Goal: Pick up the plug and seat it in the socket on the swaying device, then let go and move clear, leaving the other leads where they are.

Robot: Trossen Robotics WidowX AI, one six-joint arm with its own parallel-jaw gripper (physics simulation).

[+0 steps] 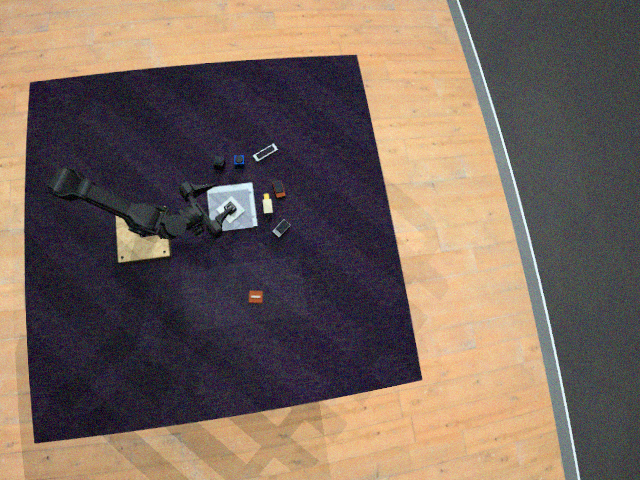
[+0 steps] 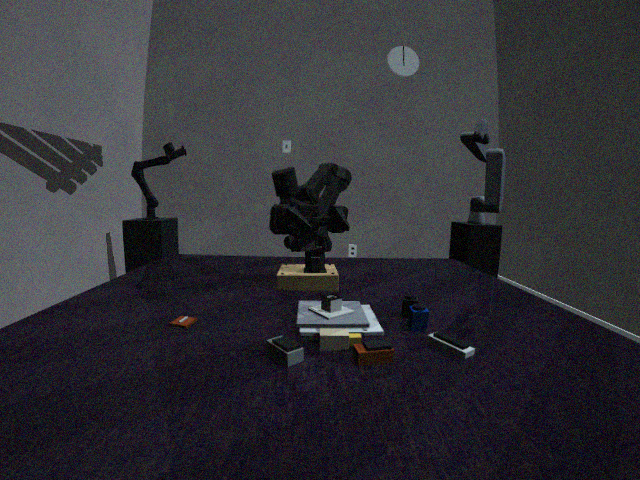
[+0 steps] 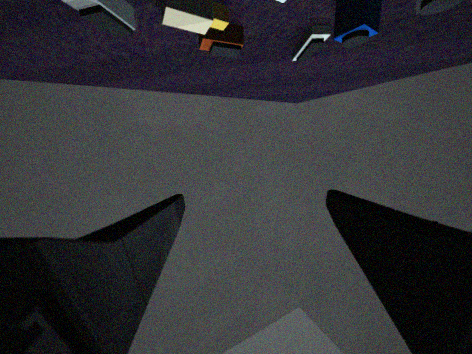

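Note:
The plug, a cream block with a yellow tip [image 1: 267, 206] [image 2: 333, 339] [image 3: 186, 21], lies on the dark mat beside the device, on the side away from the arm's base. The swaying device has a grey platform [image 1: 247, 196] [image 2: 309, 318] with a white square plate on it. The socket [image 1: 230, 207] [image 2: 331, 303], a small dark block, stands upright on that plate, and no plug shows in it. My gripper [image 1: 219, 198] [image 2: 310, 219] [image 3: 254, 198] is open, with nothing between its fingers. It is above the arm side of the device, apart from the plug.
Around the device on the mat [image 1: 320, 310] are a grey block [image 1: 281, 227] [image 2: 292, 356], an orange block [image 1: 279, 189] [image 2: 373, 355], a white-framed piece [image 2: 468, 352], a blue block [image 1: 238, 160] [image 2: 419, 320] and a black block [image 1: 219, 162]. An orange tile [image 1: 255, 299] [image 2: 178, 321] lies farther off.

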